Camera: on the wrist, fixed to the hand. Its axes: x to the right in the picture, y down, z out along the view.
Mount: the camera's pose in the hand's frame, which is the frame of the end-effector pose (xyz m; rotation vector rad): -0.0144 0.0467 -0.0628 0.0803 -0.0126 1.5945
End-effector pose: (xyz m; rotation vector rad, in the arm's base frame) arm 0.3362 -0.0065 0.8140 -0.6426 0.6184 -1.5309
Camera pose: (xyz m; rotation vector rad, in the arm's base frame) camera 0.3242 0.0058 0.7363 0.0334 0.7407 -0.0465
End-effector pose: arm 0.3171 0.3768 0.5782 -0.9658 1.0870 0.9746
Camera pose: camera 0.2544 0.3279 0.5742 0.2025 1.8503 2.1201
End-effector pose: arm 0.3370 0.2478 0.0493 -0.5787 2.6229 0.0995
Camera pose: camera 0.3034 0.2855 0.1108 1.5621 2.3454 0.4410
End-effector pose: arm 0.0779 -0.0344 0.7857 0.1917 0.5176 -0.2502
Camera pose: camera 0.0499 0.0280 0.7450 0.6154 0.2195 1.2816
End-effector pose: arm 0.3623 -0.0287 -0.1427 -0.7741 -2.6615 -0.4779
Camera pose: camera 0.4135 -0.0233 -0.0820 -2.3340 -1.2716 0.0966
